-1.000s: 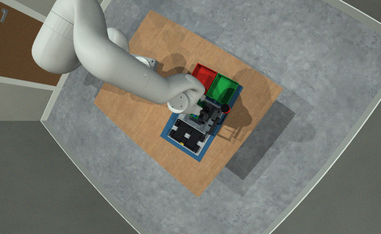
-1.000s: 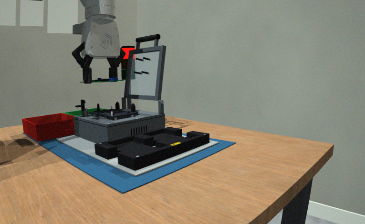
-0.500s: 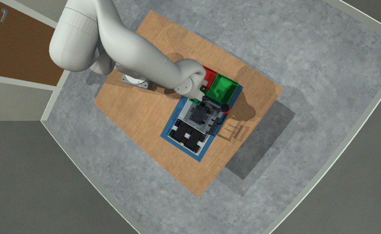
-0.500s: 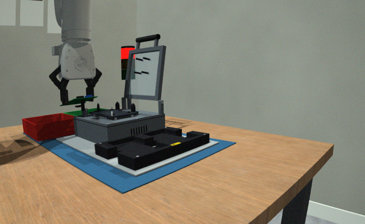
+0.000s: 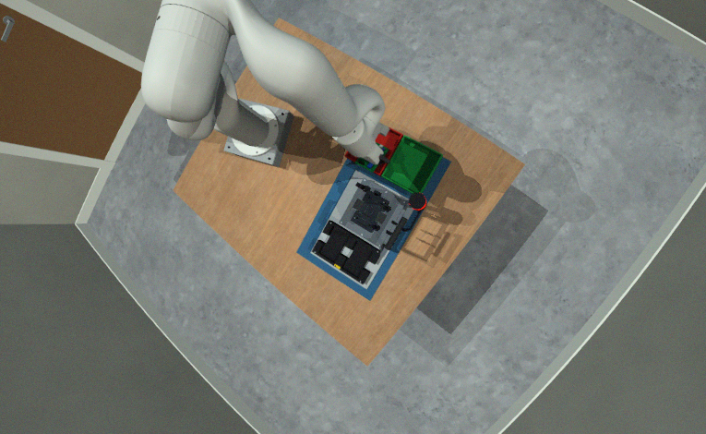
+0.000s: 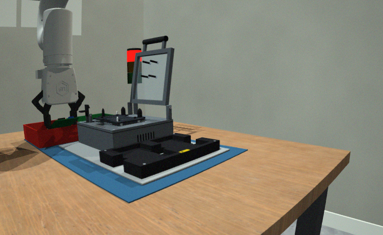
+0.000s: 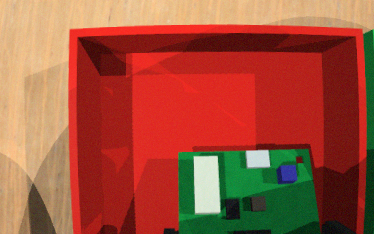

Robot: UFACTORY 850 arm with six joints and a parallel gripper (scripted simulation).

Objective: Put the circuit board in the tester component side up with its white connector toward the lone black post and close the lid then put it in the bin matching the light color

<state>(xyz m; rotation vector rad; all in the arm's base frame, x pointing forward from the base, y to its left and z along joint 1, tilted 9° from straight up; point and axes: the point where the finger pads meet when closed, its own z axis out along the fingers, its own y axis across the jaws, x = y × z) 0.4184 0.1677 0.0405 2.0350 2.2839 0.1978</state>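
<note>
The red bin lies 4 cm below my hand, 3 cm to the left of it and 2 cm behind it. The rest, counted from my hand: black hook: 11 cm to the right, 4 cm ahead, 3 cm above; then green circuit board: 1 cm below; then green bin: 13 cm ahead, 5 cm to the left, 4 cm below.
</note>
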